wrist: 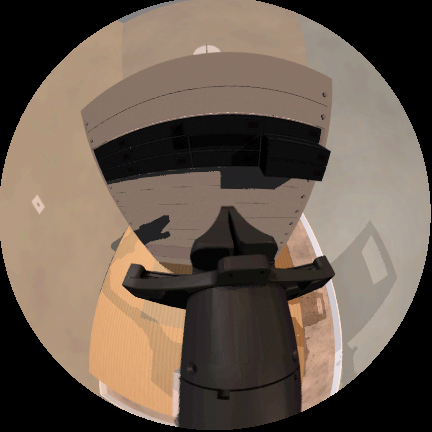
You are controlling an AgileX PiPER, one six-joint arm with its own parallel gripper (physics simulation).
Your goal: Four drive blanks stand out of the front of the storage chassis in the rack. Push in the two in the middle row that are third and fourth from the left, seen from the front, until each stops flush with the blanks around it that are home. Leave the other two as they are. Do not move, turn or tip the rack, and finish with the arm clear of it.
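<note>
The rack (220, 70) shows its grey-brown front panels across the upper middle of the wrist view. The black storage chassis (150, 159) runs across it as a dark band of blanks in rows. One drive blank (295, 159) at the right end plainly stands out and casts a shadow below it. Its exact row, and how far the darker blanks left of it stand out, I cannot tell. My gripper (226, 213) is shut and empty, its fingertips together. In the view it lies below the chassis, in front of the lower panels, apart from the blanks.
A wooden table top (132, 310) lies below the rack, with a pale-edged brownish surface (312, 350) to the right of the arm. A small white wall plate (38, 204) is at the far left. Shadows fall on the lower panels and on the grey surface at the right.
</note>
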